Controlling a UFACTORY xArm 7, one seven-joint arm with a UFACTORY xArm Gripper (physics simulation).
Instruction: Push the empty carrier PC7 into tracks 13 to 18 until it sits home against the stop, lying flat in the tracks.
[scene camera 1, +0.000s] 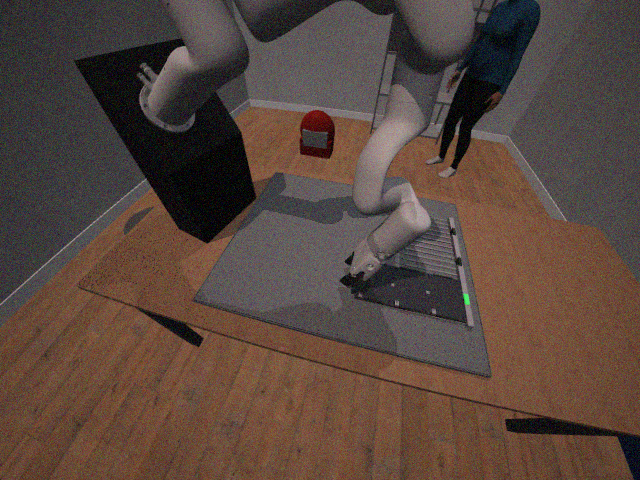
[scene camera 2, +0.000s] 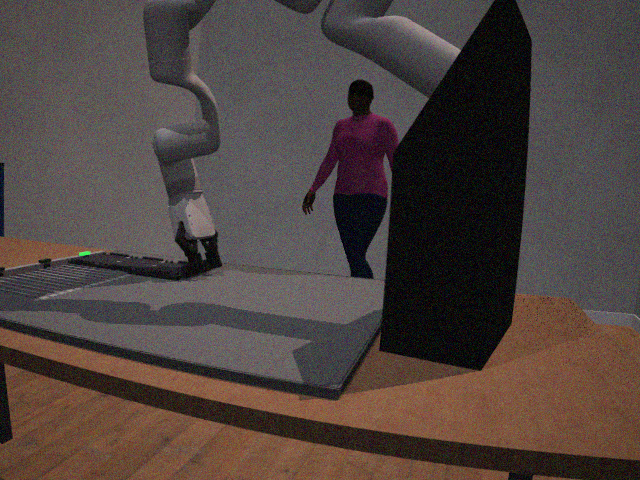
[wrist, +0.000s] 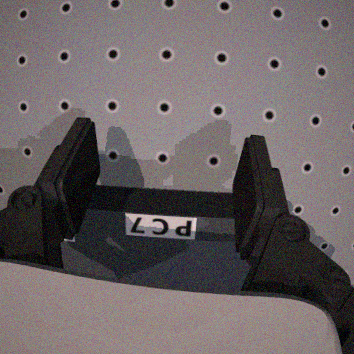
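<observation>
The dark, flat carrier PC7 lies flat over the front tracks, beside the bare light tracks. Its far end is at the pale stop bar; no gap shows there in scene camera 1. A green marker shows on the bar by the carrier. My gripper is open, low at the carrier's near end. Its fingers stand on either side of the PC7 label in the wrist view, with nothing gripped. Finger contact with the carrier cannot be told.
The grey mat lies under the tracks on the wooden table. Black clips sit along the bar. A tall black block stands by the mat. A person stands behind the table.
</observation>
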